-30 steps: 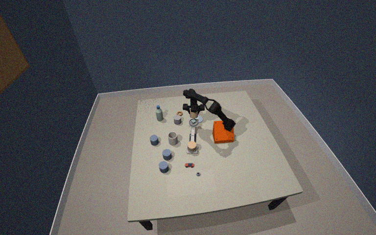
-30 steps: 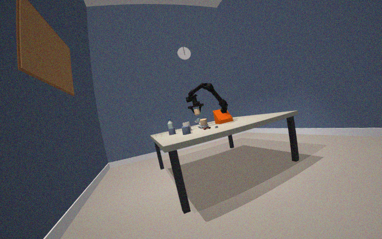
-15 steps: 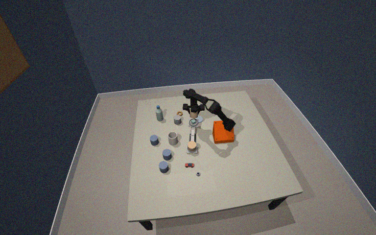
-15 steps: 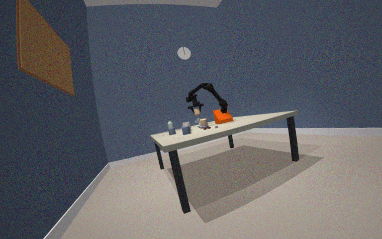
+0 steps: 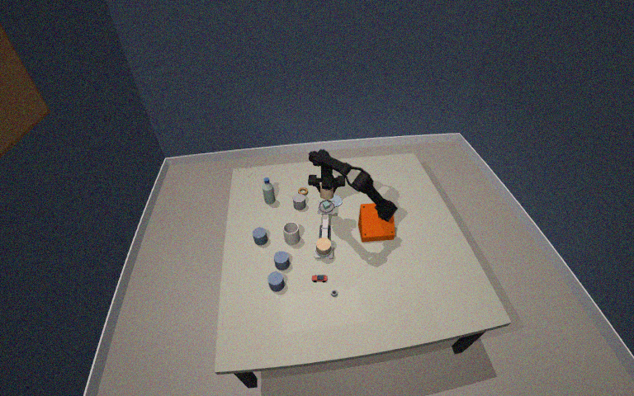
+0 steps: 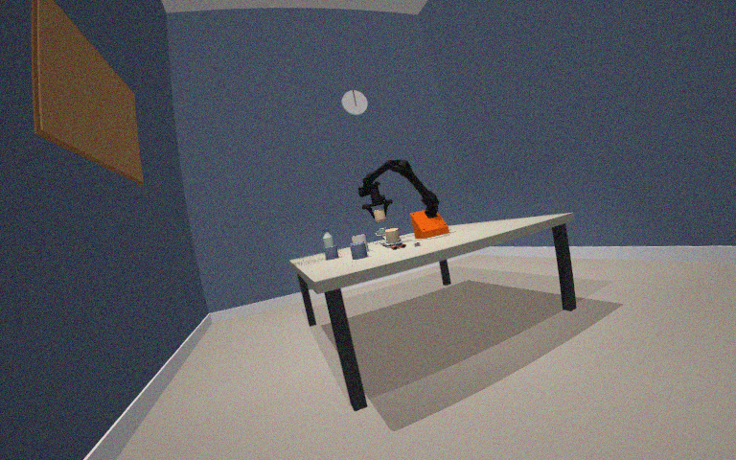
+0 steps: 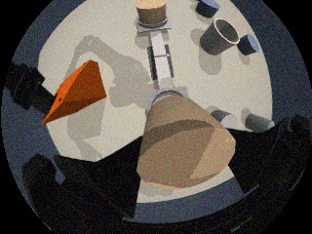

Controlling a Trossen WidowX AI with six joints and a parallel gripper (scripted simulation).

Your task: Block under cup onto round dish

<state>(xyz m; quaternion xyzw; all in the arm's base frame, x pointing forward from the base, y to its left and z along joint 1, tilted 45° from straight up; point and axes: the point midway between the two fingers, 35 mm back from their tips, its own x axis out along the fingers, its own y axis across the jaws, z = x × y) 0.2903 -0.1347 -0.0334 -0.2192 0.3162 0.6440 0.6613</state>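
The pale green block lies 8 cm below my gripper tip and 1 cm to the left of it. Also, from my gripper tip: tan cup: 2 cm to the right, 1 cm above; then pale blue round dish: 17 cm below, 10 cm to the right, 5 cm behind; then grey cylinder: 14 cm ahead, 13 cm below, 6 cm to the right.
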